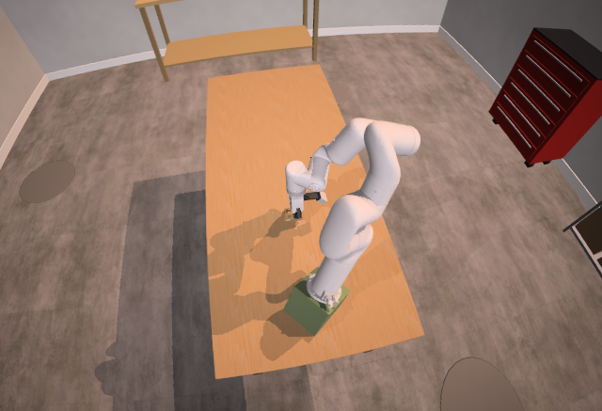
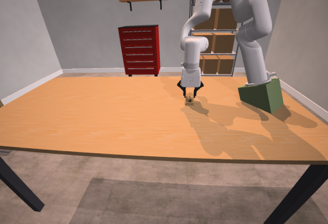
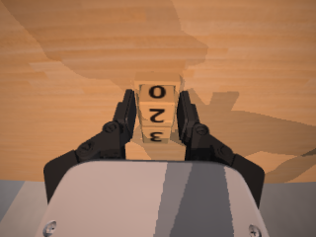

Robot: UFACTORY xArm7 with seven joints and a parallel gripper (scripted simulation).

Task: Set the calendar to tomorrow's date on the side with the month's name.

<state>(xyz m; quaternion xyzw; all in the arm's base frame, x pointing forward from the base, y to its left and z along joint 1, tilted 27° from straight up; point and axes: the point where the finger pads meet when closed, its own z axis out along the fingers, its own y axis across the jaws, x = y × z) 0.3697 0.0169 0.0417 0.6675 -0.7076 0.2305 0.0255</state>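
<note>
My gripper is now 20 mm to the right of the wooden tray and 30 mm above it. The rest, counted from my hand: digit cube: 40 mm to the left, 10 mm below.
</note>
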